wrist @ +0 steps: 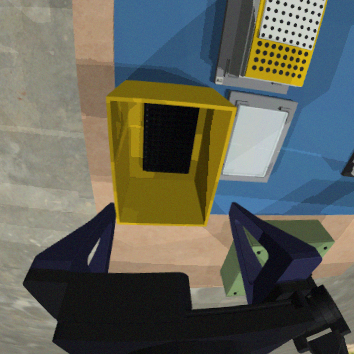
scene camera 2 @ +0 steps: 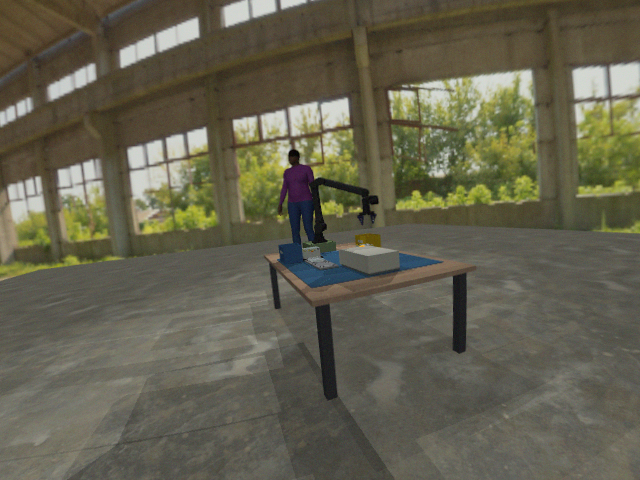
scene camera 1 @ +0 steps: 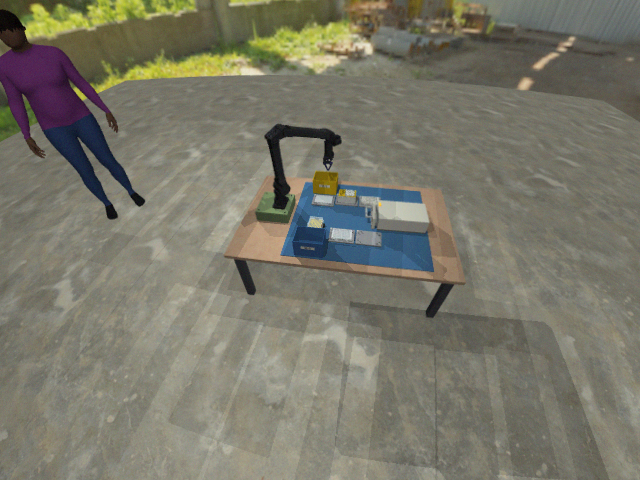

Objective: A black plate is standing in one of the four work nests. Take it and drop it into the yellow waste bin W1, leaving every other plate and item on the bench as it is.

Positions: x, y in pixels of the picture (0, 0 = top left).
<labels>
black plate: wrist 168, 130; not seen in scene camera 2 (hidden by a pale box)
</labels>
